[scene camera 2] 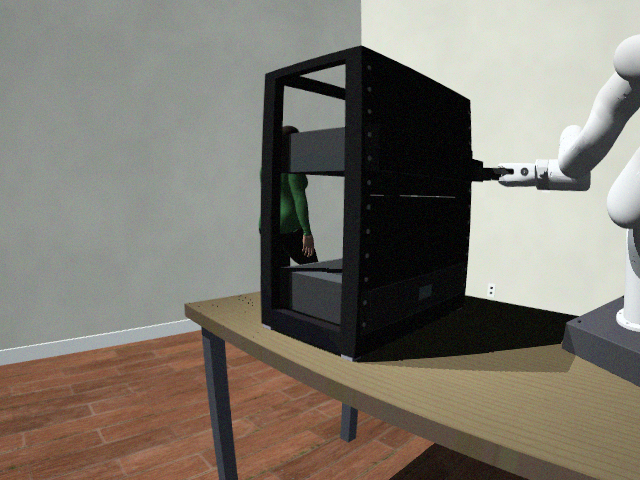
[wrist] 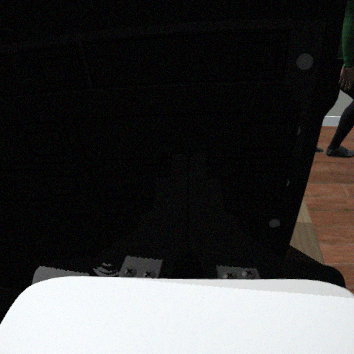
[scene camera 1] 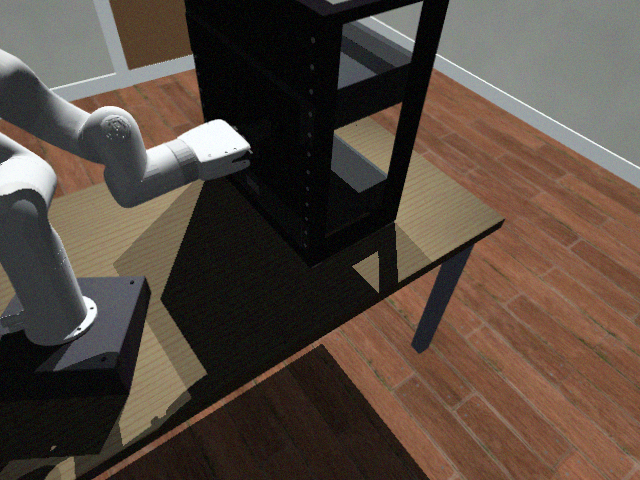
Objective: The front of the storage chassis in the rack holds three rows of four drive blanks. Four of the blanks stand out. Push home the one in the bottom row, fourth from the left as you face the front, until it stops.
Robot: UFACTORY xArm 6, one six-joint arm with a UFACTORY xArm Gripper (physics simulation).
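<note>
The black rack stands on the table. The chassis shows as a dark grey box through the rack's open side in scene camera 2. Its front is almost black in the wrist view, with faint panel outlines; the single blanks and how far they stand out cannot be told apart. A dark part juts from the rack's front edge. My gripper is shut and empty, pointing at the front, its fingertips at or very near it. Contact with the bottom-row fourth blank cannot be made out.
Another grey unit sits low in the rack. The rack's front post with pale round screws stands right of the fingers in the wrist view. The wooden table carries the rack and arm base. A person in green stands behind the rack.
</note>
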